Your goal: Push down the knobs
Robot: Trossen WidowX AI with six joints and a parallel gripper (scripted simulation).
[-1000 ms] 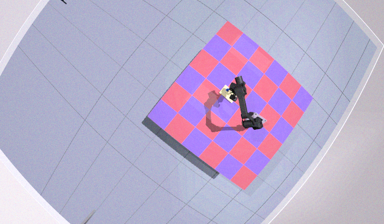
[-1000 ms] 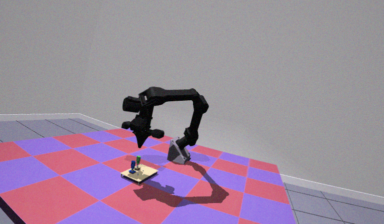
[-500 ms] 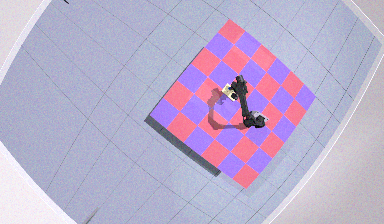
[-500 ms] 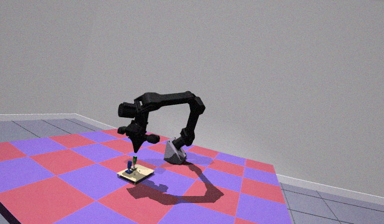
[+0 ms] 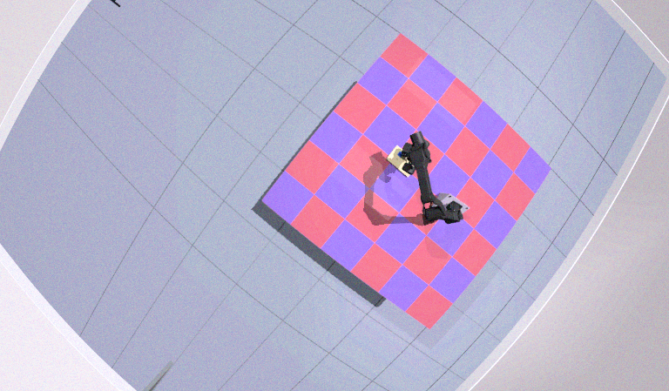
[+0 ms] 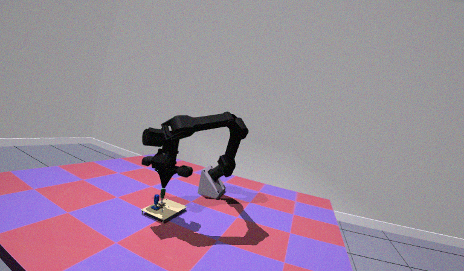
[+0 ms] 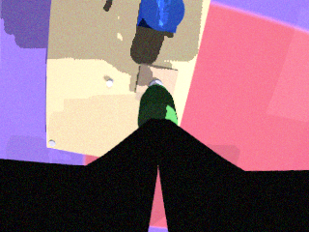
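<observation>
My gripper tip is 2 cm above the green knob. Round my gripper tip: blue knob (5 cm ahead, 3 cm below).
</observation>
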